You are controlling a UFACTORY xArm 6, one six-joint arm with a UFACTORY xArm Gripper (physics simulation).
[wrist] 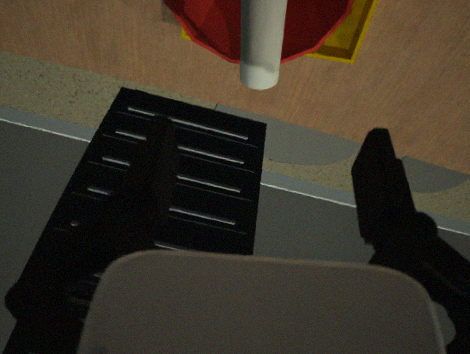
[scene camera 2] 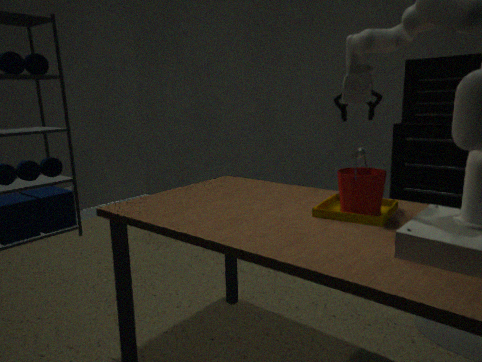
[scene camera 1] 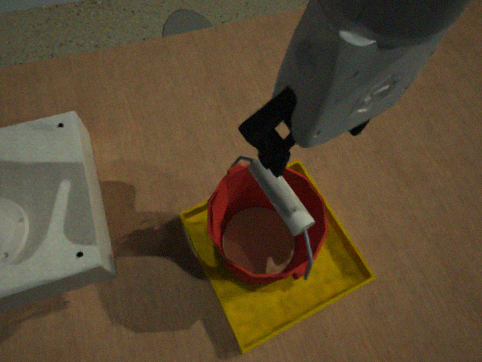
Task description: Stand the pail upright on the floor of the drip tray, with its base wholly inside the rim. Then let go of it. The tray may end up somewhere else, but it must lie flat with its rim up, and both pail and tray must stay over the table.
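Frame: origin at the arm's base, x back, y right, z up, level; centimetres.
Seen in the pictures: gripper, fingertip midpoint: [wrist: 267, 142] [scene camera 2: 357, 120] [scene camera 1: 309, 143]; arm's base at its link origin: [scene camera 2: 479, 222].
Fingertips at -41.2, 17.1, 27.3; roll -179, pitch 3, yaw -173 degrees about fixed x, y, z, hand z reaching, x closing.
Offsets run from my fingertips to a thing's top centre, as dx, dy, dz. Level surfaces: height alone.
The red pail [scene camera 1: 235, 200] [scene camera 2: 361, 192] [wrist: 310, 25] stands upright in the yellow drip tray {-0.1, +1.6, -31.9} [scene camera 1: 272, 315] [scene camera 2: 327, 215] [wrist: 349, 37], towards one corner. Its base looks inside the rim, though the pail hides part of the rim in scene camera 1. The tray lies flat on the table, rim up. The pail's wire handle is raised, its pale grip {+1.1, -0.2, -10.3} [scene camera 1: 280, 195] [scene camera 2: 361, 150] [wrist: 262, 45] above the pail's mouth. My gripper [scene camera 1: 318, 150] [scene camera 2: 357, 119] [wrist: 267, 142] is open and empty, clear above the handle, touching neither pail nor tray.
The pale robot base [scene camera 1: 50, 150] [scene camera 2: 437, 245] sits on the wooden table {dz -35.2} [scene camera 1: 150, 90] [scene camera 2: 225, 215] near the tray. A black drawer cabinet [scene camera 2: 435, 95] [wrist: 210, 120] stands beyond the table. A shelf rack [scene camera 2: 65, 102] stands far left in scene camera 2.
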